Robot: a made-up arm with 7 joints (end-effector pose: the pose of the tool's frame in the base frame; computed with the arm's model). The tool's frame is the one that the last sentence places.
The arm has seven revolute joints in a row. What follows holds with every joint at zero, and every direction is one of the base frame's. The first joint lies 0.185 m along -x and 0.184 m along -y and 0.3 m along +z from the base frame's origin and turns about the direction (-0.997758, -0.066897, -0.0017). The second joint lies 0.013 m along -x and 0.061 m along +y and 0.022 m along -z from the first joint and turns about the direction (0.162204, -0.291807, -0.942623). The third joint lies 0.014 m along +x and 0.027 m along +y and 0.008 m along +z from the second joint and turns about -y. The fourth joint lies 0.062 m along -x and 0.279 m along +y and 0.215 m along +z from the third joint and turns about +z. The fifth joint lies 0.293 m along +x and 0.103 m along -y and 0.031 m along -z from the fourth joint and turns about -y. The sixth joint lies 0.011 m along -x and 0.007 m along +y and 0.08 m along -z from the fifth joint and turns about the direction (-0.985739, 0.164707, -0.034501). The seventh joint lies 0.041 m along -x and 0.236 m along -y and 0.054 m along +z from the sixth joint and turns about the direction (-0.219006, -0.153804, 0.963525). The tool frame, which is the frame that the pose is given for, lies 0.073 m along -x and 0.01 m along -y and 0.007 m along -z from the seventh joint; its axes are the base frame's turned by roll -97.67, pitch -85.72 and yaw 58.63 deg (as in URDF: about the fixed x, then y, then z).
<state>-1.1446 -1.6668 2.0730 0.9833 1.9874 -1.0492 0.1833</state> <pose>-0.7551 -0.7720 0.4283 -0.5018 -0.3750 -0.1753</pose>
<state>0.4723 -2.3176 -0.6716 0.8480 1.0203 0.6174 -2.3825</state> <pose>-0.6712 -0.0971 0.2088 -1.3500 -0.8392 0.5183</pose>
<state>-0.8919 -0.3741 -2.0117 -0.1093 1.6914 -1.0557 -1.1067</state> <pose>-0.3147 0.1717 0.0456 0.1222 0.4666 -0.9714</pose>
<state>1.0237 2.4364 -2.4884 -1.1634 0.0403 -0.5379 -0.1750</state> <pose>-0.4546 -0.1328 0.3856 -0.7319 0.6144 -2.1411</pose>
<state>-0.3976 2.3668 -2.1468 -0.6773 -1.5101 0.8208 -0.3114</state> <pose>-0.2786 -0.1685 -0.0345 1.6005 0.6376 -0.0473</pose>
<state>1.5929 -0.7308 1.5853 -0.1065 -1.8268 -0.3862 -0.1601</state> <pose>-0.4154 -0.0397 0.4360 -1.6260 -0.9436 0.6376</pose>
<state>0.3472 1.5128 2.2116 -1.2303 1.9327 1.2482 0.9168</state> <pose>0.0228 -0.2101 0.2295 0.2647 -0.6880 1.4081</pose>
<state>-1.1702 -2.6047 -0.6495 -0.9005 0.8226 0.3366 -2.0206</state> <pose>-0.2460 -0.2081 0.5645 0.2523 -1.1974 -1.3961</pose>
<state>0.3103 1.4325 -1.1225 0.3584 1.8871 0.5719 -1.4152</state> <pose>0.0876 -0.3002 0.2859 0.6805 0.4119 2.2486</pose>
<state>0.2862 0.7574 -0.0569 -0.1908 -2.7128 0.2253 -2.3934</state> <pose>-0.0764 -0.2320 0.4765 -2.3056 1.5074 0.7635</pose>
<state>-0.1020 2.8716 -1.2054 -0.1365 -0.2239 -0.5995 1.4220</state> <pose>-0.2149 -0.0783 0.1612 0.4484 1.3324 2.5612</pose>
